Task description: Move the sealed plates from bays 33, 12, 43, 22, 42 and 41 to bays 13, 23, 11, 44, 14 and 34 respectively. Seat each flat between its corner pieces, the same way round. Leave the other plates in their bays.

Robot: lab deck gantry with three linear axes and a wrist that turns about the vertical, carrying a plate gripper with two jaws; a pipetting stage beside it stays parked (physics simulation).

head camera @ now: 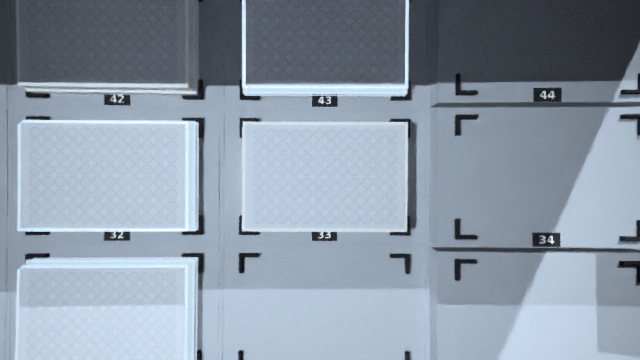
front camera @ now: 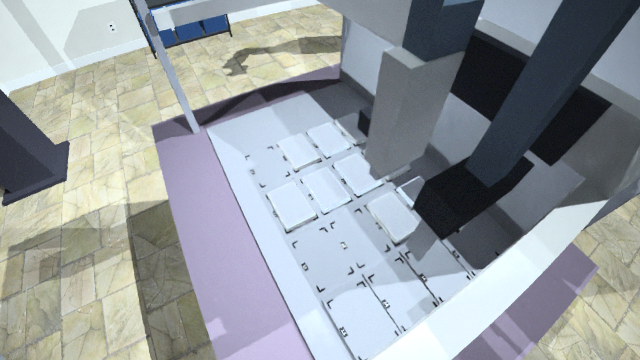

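Observation:
The plate in bay 33 lies flat between its corners. Plate 43 is partly hidden by the gripper in the front view, plate 42 by the pipetting stage. Plates 12, 22 and 41 sit in their bays. Bays 13, 23, 11, 14, 34 and 44 hold no plate. My gripper hangs above the area near bays 33 and 43, open and empty; its farther jaw is hard to make out.
Plates 21, 31 and 32 sit in their bays. The grey pipetting stage stands left of the gripper over the back rows. A pale beam crosses the front right. Bays 14, 24, 34 and 44 have raised edges.

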